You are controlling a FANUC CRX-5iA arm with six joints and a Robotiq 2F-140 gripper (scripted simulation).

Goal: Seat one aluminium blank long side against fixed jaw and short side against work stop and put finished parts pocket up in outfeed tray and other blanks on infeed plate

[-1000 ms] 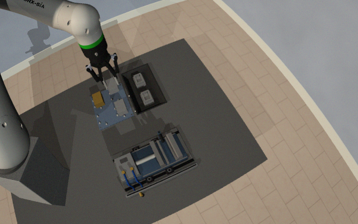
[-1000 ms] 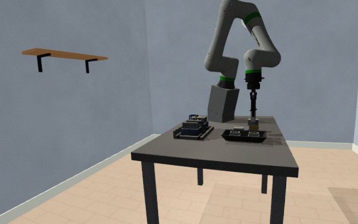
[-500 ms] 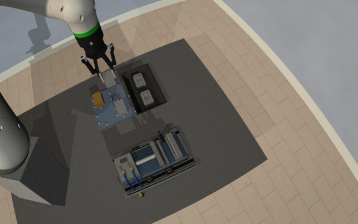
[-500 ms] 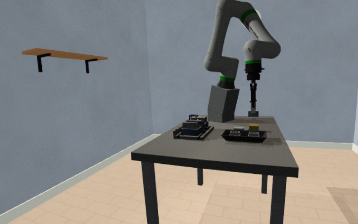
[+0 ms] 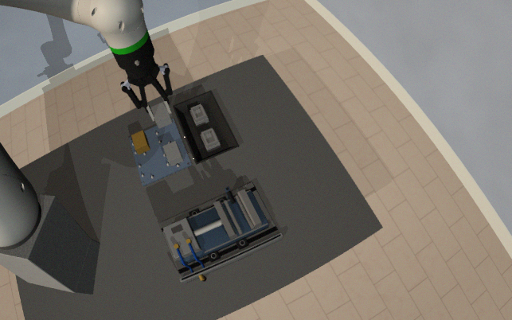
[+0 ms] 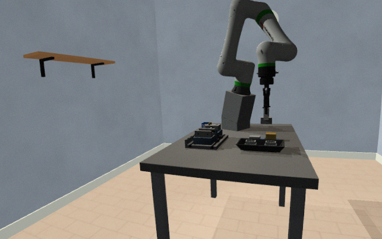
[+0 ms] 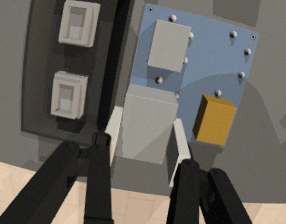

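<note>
Now: the white rod 60 mm behind my hand, 340 mm to the right of it and 100 mm below it. The rest, counted from my hand: brass blank: 100 mm behind, 40 mm to the left, 150 mm below; vise: 40 mm behind, 340 mm to the right, 140 mm below.
</note>
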